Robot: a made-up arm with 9 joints. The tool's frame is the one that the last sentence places. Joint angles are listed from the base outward.
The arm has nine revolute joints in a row. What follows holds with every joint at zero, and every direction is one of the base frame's. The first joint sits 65.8 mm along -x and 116.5 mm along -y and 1.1 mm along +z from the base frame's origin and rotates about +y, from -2.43 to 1.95 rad. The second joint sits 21.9 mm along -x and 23.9 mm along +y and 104.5 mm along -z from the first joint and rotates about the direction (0.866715, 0.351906, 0.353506), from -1.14 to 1.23 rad. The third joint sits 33.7 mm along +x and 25.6 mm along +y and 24.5 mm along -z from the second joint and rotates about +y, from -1.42 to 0.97 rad. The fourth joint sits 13.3 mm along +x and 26.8 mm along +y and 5.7 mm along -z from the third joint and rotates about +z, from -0.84 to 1.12 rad. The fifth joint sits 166.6 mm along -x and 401.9 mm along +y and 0.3 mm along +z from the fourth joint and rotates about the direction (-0.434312, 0.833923, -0.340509), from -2.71 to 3 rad. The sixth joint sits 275 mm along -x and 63.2 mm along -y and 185.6 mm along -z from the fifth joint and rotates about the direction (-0.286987, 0.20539, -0.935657), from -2.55 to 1.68 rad. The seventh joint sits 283.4 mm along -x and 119.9 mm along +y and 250.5 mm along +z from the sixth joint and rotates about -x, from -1.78 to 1.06 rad. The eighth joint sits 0.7 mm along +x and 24.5 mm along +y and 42 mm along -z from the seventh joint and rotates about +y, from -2.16 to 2.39 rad. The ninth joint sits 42.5 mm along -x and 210.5 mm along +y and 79.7 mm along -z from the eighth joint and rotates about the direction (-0.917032, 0.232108, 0.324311), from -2.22 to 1.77 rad. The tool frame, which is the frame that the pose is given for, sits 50.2 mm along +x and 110.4 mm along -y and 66.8 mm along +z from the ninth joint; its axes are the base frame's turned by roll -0.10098, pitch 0.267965 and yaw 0.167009 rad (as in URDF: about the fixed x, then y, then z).
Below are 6 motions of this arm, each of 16 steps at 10 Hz.
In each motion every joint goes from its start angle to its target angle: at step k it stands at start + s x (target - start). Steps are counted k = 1, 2, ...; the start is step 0. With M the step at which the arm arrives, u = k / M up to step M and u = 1 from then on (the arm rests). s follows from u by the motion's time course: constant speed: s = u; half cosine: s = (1 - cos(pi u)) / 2; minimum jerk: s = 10 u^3 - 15 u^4 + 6 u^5.
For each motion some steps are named. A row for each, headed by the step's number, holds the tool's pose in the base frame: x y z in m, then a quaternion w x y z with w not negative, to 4 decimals.
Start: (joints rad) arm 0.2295 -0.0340 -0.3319 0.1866 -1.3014 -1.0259 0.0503 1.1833 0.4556
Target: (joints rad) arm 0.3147 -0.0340 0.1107 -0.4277 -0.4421 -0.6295 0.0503 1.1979 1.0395
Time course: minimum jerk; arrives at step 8
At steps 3, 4, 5, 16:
3: -0.5778 0.1941 -0.7169 0.6185 -0.5757 -0.0388 0.5335
4: -0.7185 0.2994 -0.5616 0.6230 -0.5530 0.1481 0.5330
5: -0.7739 0.4456 -0.3801 0.5932 -0.5059 0.3308 0.5318
16: -0.7088 0.6492 -0.1764 0.5154 -0.4138 0.5345 0.5268

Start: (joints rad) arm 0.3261 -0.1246 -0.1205 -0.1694 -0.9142 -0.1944 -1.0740 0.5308 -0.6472
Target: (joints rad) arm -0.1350 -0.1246 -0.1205 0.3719 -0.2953 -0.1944 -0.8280 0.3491 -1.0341
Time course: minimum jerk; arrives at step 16
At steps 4, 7, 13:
4: -0.8105 0.3875 -0.4717 0.6213 0.6270 0.1333 0.4506
7: -0.8594 0.3140 -0.4811 0.6201 0.6413 0.1629 0.4215
13: -0.9142 0.1294 -0.5402 0.6563 0.6287 0.2033 0.3643

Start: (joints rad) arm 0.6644 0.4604 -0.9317 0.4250 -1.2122 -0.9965 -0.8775 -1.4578 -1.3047
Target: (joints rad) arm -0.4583 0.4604 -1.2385 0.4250 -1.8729 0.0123 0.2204 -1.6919 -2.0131
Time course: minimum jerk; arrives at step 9
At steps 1, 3, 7, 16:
1: -0.5352 0.2785 -0.5818 0.5164 -0.6951 0.1812 -0.4663
3: -0.3727 0.3754 -0.6547 0.6262 -0.5250 0.2028 -0.5396
7: 0.0969 0.6064 -0.5007 0.8504 0.1451 0.0766 -0.5000
16: 0.1202 0.6193 -0.4668 0.8543 0.2040 0.0573 -0.4747

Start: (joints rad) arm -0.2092 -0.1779 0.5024 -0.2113 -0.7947 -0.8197 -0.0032 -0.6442 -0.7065
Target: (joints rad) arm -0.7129 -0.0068 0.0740 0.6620 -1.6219 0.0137 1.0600 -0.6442 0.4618
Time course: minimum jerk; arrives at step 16
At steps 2, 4, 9, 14, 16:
2: -0.5404 0.3119 -0.5598 0.6536 0.3489 -0.4692 0.4805
4: -0.5084 0.2840 -0.6054 0.6351 0.2695 -0.5386 0.4836
9: -0.2712 0.2219 -0.7987 0.4677 -0.0419 -0.8517 0.2326
14: -0.1150 0.2401 -0.8520 0.4042 -0.0942 -0.9086 -0.0462
16: -0.1092 0.2407 -0.8530 0.4035 -0.0949 -0.9082 -0.0572

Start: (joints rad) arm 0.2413 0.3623 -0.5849 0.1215 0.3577 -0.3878 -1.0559 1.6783 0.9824
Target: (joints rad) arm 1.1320 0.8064 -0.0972 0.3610 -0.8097 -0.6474 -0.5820 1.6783 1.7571
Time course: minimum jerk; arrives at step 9
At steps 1, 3, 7, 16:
1: -0.9381 0.3610 0.2574 0.2462 -0.0232 0.2858 0.9258
3: -0.9494 0.2079 0.3971 0.1679 -0.0523 0.1582 0.9716
7: -0.8139 -0.0902 0.6911 0.2742 -0.1289 -0.3525 0.8854
16: -0.7906 -0.0792 0.7184 0.3193 -0.1429 -0.3822 0.8553

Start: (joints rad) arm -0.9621 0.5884 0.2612 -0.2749 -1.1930 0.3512 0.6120 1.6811 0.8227
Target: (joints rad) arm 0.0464 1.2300 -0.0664 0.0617 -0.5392 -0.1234 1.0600 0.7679 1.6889
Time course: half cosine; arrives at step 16
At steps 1, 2, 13, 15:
1: -0.3854 0.6747 -0.3758 0.8183 -0.2366 0.3377 0.4005
2: -0.4122 0.6652 -0.3688 0.8109 -0.2499 0.3423 0.4035
13: -0.8605 0.2614 0.1870 0.5605 -0.5895 0.2710 0.5146
15: -0.8589 0.2245 0.2400 0.5467 -0.6086 0.2530 0.5164

